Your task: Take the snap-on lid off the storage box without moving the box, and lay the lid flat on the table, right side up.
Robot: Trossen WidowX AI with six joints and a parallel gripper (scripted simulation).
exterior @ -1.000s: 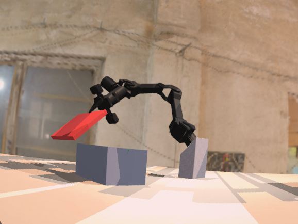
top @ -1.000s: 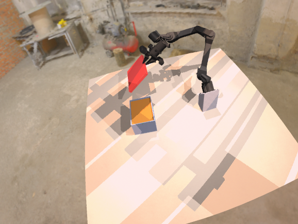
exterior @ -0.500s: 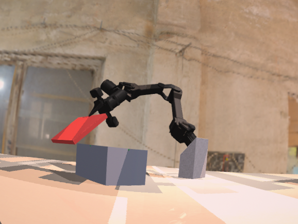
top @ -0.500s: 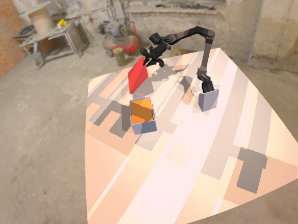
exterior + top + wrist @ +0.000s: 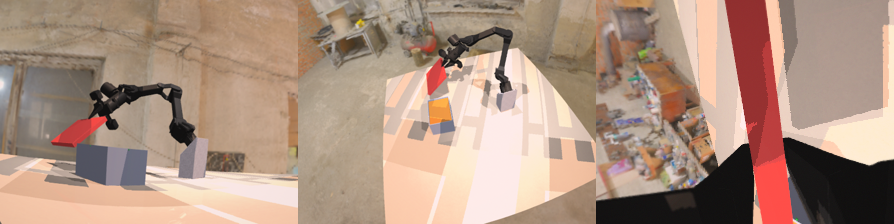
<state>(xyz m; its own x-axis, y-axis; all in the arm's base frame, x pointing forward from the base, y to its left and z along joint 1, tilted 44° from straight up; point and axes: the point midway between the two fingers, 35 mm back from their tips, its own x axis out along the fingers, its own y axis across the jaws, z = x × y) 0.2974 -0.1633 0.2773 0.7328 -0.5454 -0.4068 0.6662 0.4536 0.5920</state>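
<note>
My gripper tip is now 60 mm short of the red lid and 50 mm above it. From my gripper tip the other things lie so: blue-grey storage box: 270 mm to the left, 150 mm below, 110 mm ahead.
</note>
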